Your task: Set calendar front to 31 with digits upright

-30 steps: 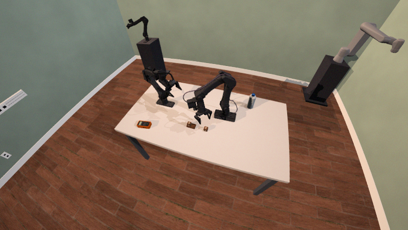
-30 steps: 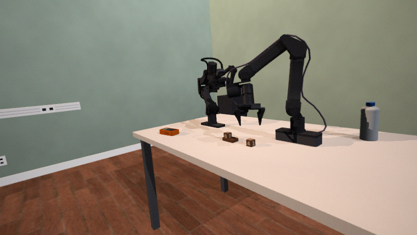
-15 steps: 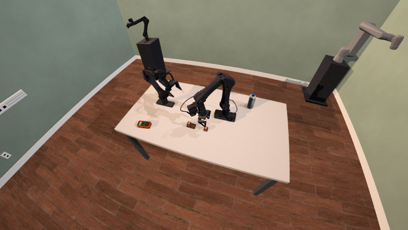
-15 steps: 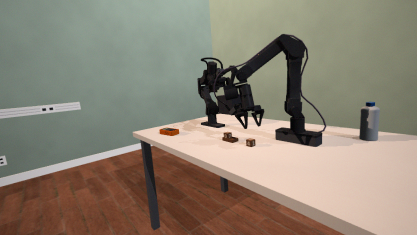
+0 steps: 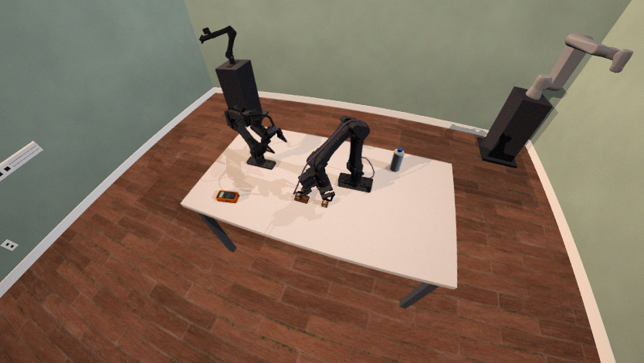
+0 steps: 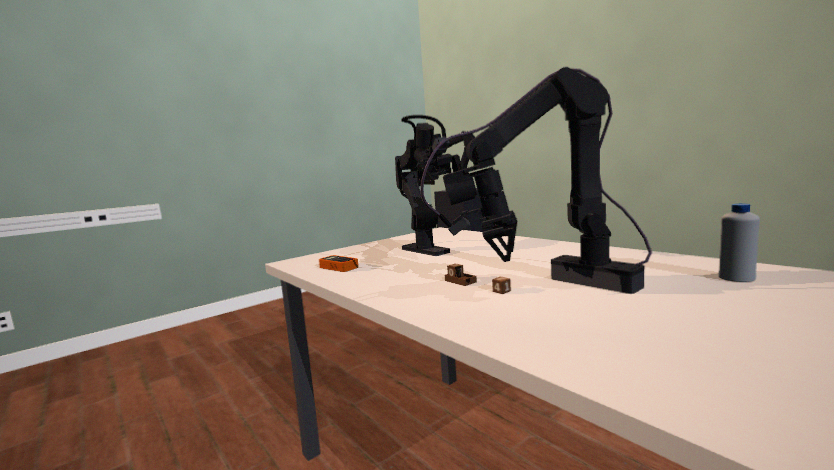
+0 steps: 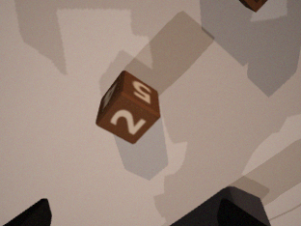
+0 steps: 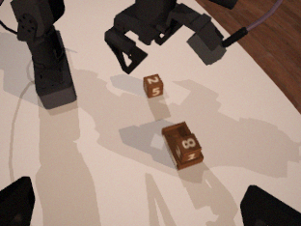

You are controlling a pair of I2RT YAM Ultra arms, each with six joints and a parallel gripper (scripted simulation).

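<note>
The brown tray lies 15 cm to the right of my left hand, 8 cm below it and 1 cm ahead of it.
</note>
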